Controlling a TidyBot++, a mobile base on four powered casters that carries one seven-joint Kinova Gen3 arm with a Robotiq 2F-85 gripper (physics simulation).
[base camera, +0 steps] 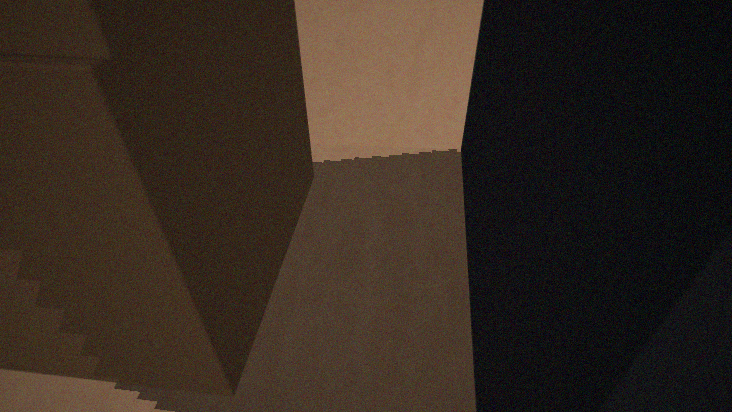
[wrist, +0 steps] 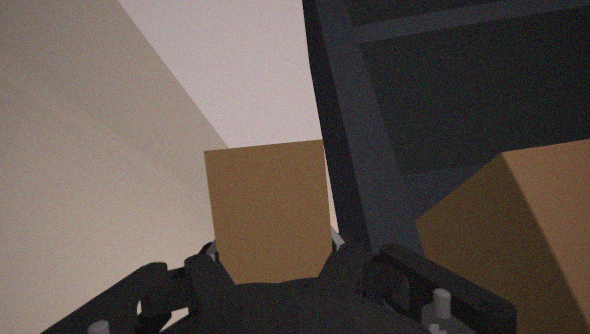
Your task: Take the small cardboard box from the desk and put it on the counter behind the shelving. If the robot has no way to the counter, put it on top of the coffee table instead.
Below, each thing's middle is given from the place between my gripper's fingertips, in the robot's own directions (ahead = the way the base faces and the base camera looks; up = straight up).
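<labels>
Small cardboard box (wrist: 269, 203): 20 mm behind and 10 mm above my hand.
</labels>
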